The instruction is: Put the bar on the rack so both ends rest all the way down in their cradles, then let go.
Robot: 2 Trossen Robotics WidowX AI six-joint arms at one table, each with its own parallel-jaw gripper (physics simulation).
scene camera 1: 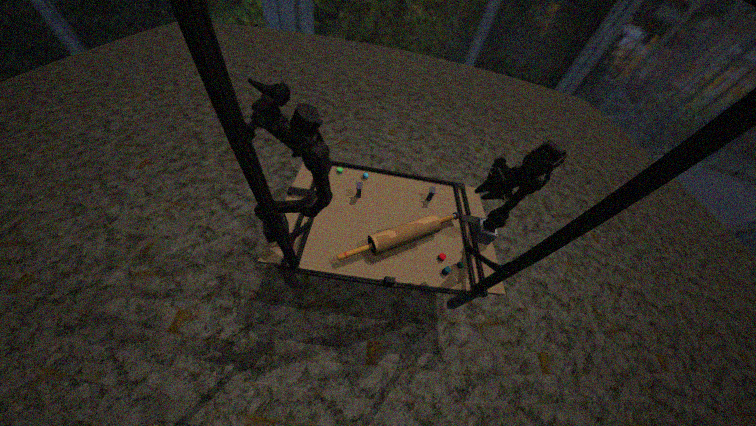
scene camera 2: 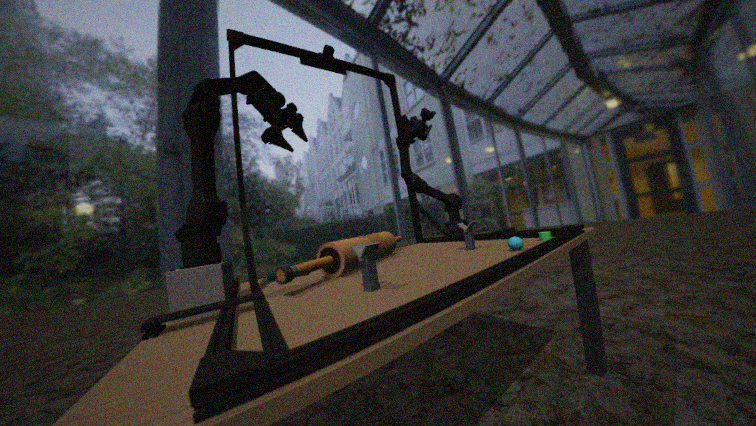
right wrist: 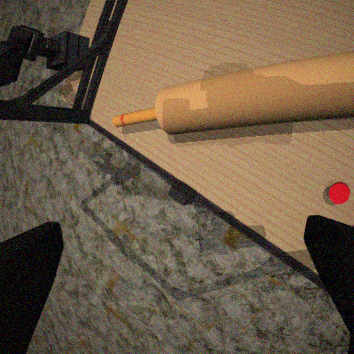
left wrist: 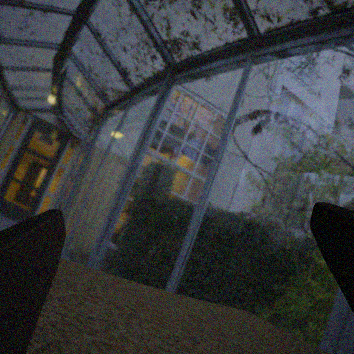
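Where they show: left gripper, fingertip midpoint: (scene camera 1: 235, 91) (scene camera 2: 433, 118) (left wrist: 191, 219); right gripper, fingertip midpoint: (scene camera 1: 478, 195) (scene camera 2: 300, 146) (right wrist: 185, 232); left arm's base, link origin: (scene camera 2: 455, 221) (right wrist: 54, 49); right arm's base, link origin: (scene camera 1: 488, 226) (scene camera 2: 202, 265).
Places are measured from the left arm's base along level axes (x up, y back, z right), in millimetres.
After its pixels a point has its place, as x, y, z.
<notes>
The bar, a wooden rolling pin (scene camera 1: 404, 235) {3, -584, 212} (scene camera 2: 383, 242) {-29, -539, 141} (right wrist: 260, 95) {9, -642, 190} with thin handles, lies diagonally on the table, off the rack. The rack is two separate grey posts with forked tops: one post (scene camera 1: 359, 189) {-26, -458, -147} (scene camera 2: 469, 238) {-54, -473, -160} and another post (scene camera 1: 431, 193) {-25, -879, -36} (scene camera 2: 370, 272) {-56, -895, -52}. Both cradles are empty. My left gripper (scene camera 1: 247, 103) (scene camera 2: 429, 122) {591, -38, 4} (left wrist: 191, 219) {591, -38, 4} is open and empty, high up and turned away from the table. My right gripper (scene camera 1: 478, 193) {365, -742, 299} (scene camera 2: 299, 145) {365, -742, 299} (right wrist: 185, 232) {365, -742, 299} is open and empty, raised well above the table near its right side in scene camera 1.
A green piece (scene camera 1: 339, 169) {-69, -390, -377} (scene camera 2: 544, 236) {-80, -411, -375} and a light blue ball (scene camera 1: 365, 175) {-60, -537, -285} (scene camera 2: 515, 243) {-71, -561, -296} lie near the posts. A red piece (scene camera 1: 441, 257) {-69, -760, 345} (right wrist: 339, 193) {-69, -771, 340} and two teal pieces (scene camera 1: 447, 270) {-54, -747, 419} (scene camera 1: 459, 265) {-67, -833, 411} lie beyond the bar. Dark frame rails edge the table, with tall uprights.
</notes>
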